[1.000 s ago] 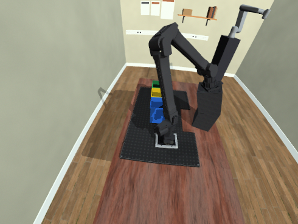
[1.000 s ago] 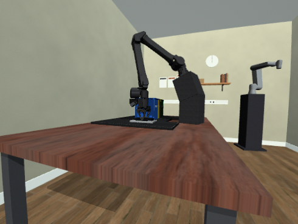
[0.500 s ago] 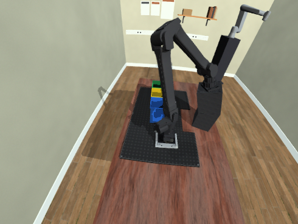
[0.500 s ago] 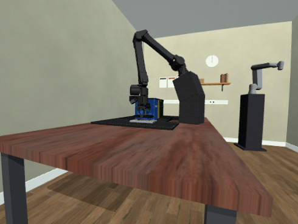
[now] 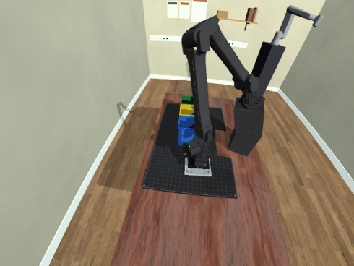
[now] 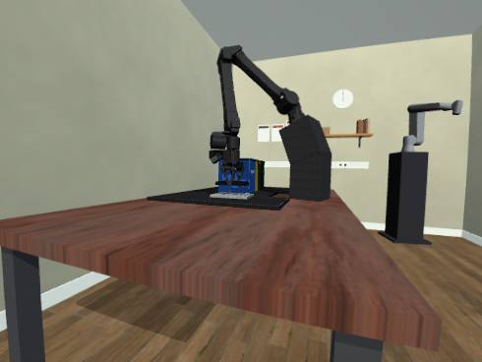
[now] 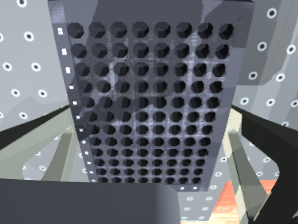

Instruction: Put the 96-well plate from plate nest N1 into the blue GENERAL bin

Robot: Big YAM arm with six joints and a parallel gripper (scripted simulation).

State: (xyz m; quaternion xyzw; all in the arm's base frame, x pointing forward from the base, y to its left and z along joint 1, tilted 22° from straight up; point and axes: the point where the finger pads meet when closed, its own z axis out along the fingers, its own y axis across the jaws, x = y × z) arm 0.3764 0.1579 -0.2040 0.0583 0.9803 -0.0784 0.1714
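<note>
My hand is 60 mm above the grey plate nest. Round my hand: blue bin 20 mm ahead, 220 mm to the right, 30 mm above; then yellow bin 350 mm to the right, 30 mm above; then 96-well plate right at my hand.
</note>
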